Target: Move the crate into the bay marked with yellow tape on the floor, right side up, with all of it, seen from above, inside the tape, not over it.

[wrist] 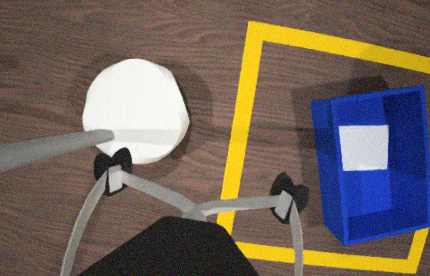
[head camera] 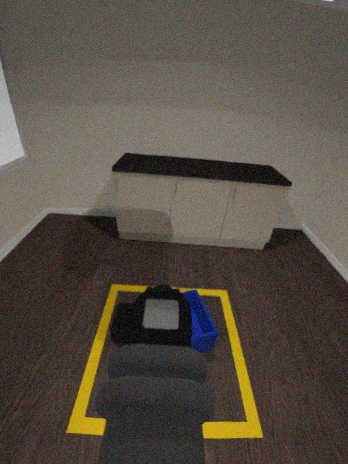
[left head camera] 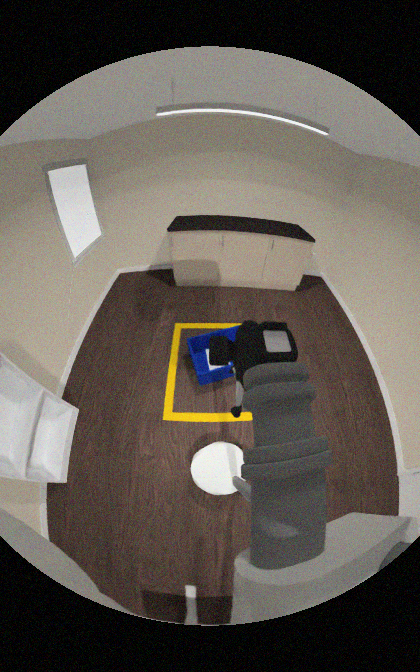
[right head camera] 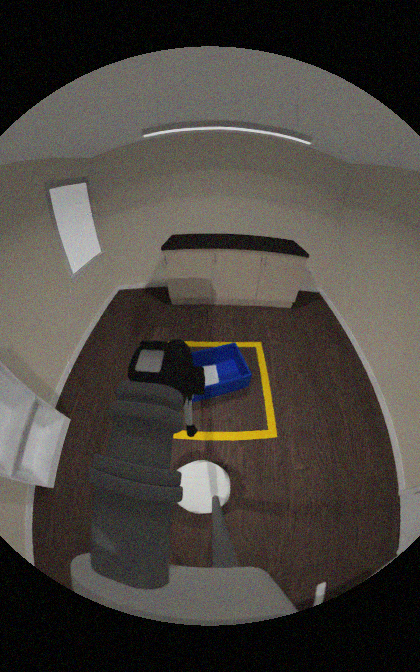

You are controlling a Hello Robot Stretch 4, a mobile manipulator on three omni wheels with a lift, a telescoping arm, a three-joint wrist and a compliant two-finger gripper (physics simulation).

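Pixels of known places: gripper, between the fingertips: (wrist: 202, 176); robot's base, origin of its link: (wrist: 144, 112).
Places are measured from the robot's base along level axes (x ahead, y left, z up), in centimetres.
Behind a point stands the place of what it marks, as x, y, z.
The blue crate (head camera: 204, 345) @(89.1, -32.0, 6.6) (left head camera: 199, 361) (right head camera: 239, 363) (wrist: 336, 175) @(82.4, -11.8, 17.1) stands right side up on the floor, open top up, turned slightly, with a white rectangle inside. It lies within the yellow tape (head camera: 242, 370) @(76.9, -59.1, -2.8) (left head camera: 170, 380) (right head camera: 270, 400) (wrist: 239, 130) @(43.1, -1.5, -2.8), nearer its far side. Its raised rim overlaps the far tape line in the slanted views, so the gap there cannot be told. The arm hides part of the crate in the head views. My gripper (wrist: 202, 176) @(30.9, -0.6, 94.4) is open and empty, apart from the crate and high above the floor, on the near side of it.
A white round base (left head camera: 212, 467) (right head camera: 205, 487) (wrist: 135, 105) @(1.0, 2.9, 18.7) stands just outside the near tape line, with a grey pole (wrist: 55, 147) above it. A cabinet with a dark top (head camera: 200, 170) @(225.7, -30.2, 88.2) (left head camera: 240, 225) (right head camera: 232, 241) stands against the far wall. White furniture (left head camera: 30, 425) (right head camera: 30, 430) is at left.
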